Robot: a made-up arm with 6 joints. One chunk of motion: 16 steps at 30 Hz.
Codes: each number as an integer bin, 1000 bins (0 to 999) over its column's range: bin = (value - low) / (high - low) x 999, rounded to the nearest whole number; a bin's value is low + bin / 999 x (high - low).
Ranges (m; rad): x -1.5..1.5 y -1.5..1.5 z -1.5..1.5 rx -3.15..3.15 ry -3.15..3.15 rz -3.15..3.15
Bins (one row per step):
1: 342 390 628 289 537 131
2: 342 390 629 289 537 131
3: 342 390 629 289 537 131
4: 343 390 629 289 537 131
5: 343 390 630 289 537 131
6: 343 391 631 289 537 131
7: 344 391 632 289 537 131
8: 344 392 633 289 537 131
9: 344 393 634 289 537 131
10: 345 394 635 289 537 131
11: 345 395 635 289 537 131
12: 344 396 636 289 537 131
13: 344 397 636 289 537 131
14: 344 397 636 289 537 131
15: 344 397 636 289 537 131
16: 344 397 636 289 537 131
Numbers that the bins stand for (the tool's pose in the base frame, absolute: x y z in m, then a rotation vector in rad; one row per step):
1: -0.4730 -0.3288 0.3859 -1.3275 0.2365 -2.3239
2: -0.4730 -0.3288 0.3889 -1.3275 0.2365 -2.3239
3: -0.4730 -0.3288 0.3889 -1.3275 0.2365 -2.3239
4: -0.4700 -0.3288 0.3889 -1.3275 0.2365 -2.3239
5: -0.4700 -0.3288 0.3919 -1.3275 0.2365 -2.3239
6: -0.4700 -0.3258 0.3949 -1.3275 0.2365 -2.3239
7: -0.4670 -0.3258 0.3979 -1.3275 0.2365 -2.3239
8: -0.4670 -0.3228 0.4009 -1.3275 0.2365 -2.3239
9: -0.4670 -0.3198 0.4039 -1.3275 0.2365 -2.3239
10: -0.4640 -0.3168 0.4069 -1.3275 0.2365 -2.3239
11: -0.4640 -0.3138 0.4069 -1.3275 0.2365 -2.3239
12: -0.4670 -0.3108 0.4099 -1.3275 0.2365 -2.3239
13: -0.4670 -0.3078 0.4099 -1.3275 0.2365 -2.3239
14: -0.4670 -0.3078 0.4099 -1.3275 0.2365 -2.3239
15: -0.4670 -0.3078 0.4099 -1.3275 0.2365 -2.3239
16: -0.4670 -0.3078 0.4099 -1.3275 0.2365 -2.3239

